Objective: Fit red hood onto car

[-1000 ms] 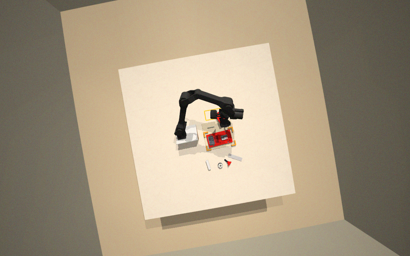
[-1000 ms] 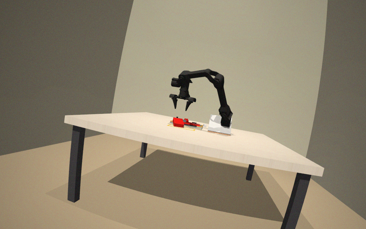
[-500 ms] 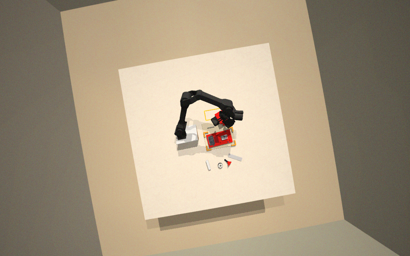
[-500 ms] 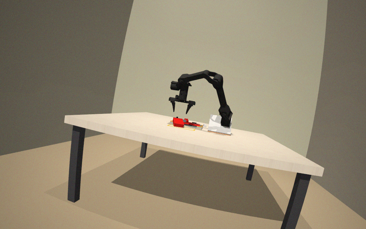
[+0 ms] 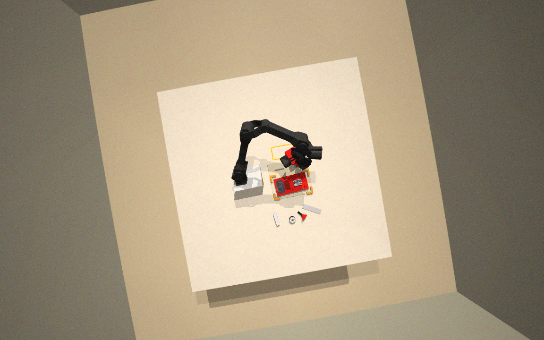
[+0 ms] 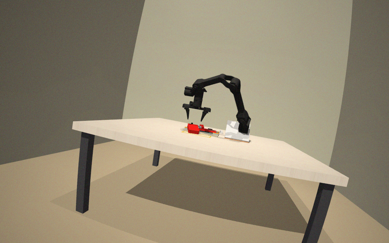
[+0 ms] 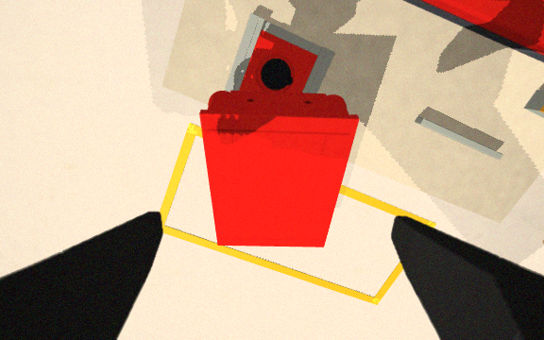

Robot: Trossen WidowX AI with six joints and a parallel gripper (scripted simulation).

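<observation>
Right now my gripper tip is 10 mm to the right of the red hood and 50 mm above it. From my gripper tip the other things lie so: white bar (180 mm behind, 360 mm to the right, 70 mm below); grey bar (50 mm ahead, 350 mm to the right, 80 mm below); engine block (10 mm behind, 160 mm to the right, 60 mm below).
</observation>
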